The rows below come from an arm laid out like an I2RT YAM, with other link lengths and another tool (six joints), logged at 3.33 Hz.
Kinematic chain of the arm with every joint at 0, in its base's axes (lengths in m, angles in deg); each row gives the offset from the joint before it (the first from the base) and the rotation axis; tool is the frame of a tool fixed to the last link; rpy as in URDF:
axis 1: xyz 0 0 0.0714 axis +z
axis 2: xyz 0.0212 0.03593 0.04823 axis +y
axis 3: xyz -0.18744 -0.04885 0 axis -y
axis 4: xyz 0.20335 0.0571 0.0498 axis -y
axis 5: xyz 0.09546 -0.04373 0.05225 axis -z
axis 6: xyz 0.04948 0 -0.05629 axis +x
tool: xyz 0.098 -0.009 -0.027 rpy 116.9 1.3 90
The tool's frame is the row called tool.
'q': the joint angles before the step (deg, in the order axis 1, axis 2, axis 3, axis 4, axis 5, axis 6). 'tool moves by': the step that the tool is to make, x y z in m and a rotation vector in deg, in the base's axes. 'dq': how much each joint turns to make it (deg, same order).
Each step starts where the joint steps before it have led.
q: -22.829, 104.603, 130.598, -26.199, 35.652, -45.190
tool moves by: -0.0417, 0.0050, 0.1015, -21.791, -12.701, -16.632
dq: 1.517, 1.430, -5.415, 45.711, 12.257, -27.471
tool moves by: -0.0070, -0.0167, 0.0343, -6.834, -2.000, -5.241
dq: -3.178, 15.808, 24.692, 1.378, -2.329, -7.898
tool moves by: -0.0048, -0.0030, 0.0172, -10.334, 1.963, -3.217
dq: -2.616, 4.756, 2.415, 10.944, -7.790, -8.791
